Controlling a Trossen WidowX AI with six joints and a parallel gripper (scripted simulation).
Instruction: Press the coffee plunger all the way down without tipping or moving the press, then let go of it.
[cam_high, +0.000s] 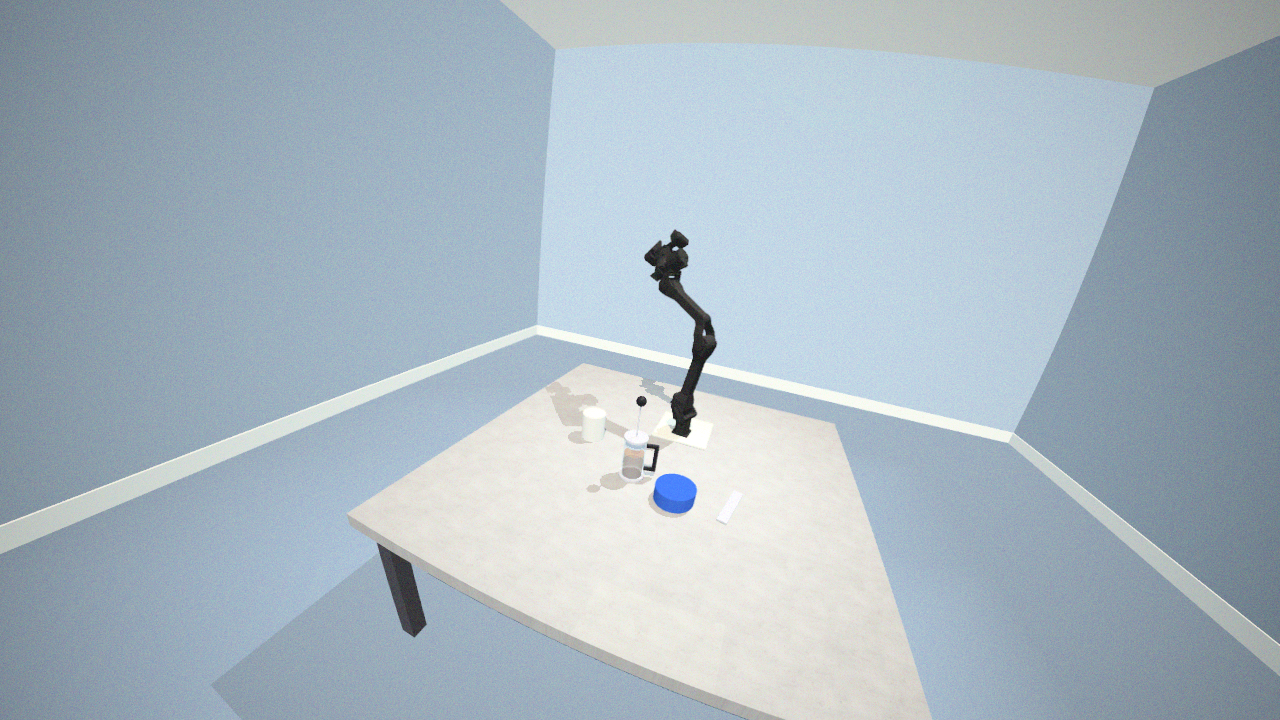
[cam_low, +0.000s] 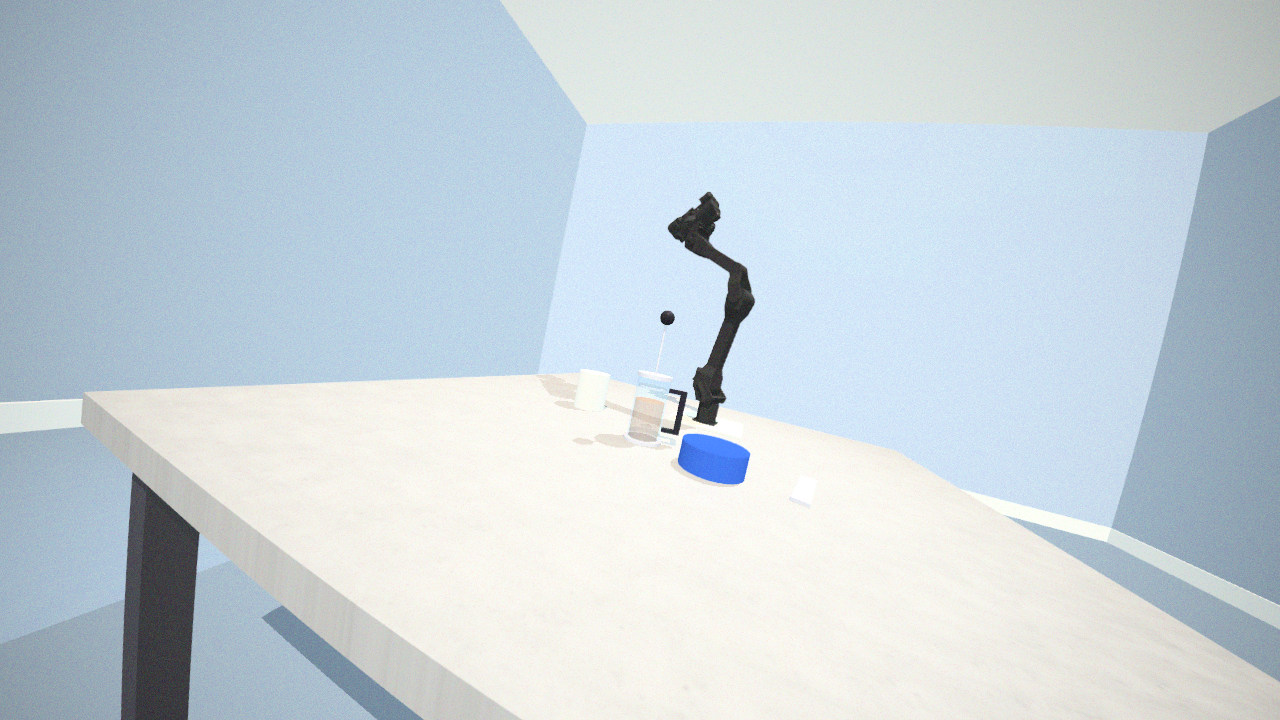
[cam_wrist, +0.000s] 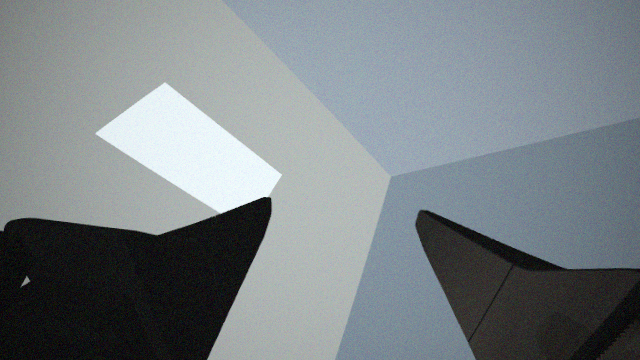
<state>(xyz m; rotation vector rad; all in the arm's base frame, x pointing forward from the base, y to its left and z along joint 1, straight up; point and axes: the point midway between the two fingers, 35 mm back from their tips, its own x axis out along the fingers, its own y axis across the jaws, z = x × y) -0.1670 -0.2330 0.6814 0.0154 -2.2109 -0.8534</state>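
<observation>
Now: gripper tip 52 cm short of the glass coffee press, 21 cm to the right of it and 59 cm above it. From my gripper tip the other things lie so: flat blue cylinder (56 cm ahead, 35 cm to the left, 69 cm below).
</observation>
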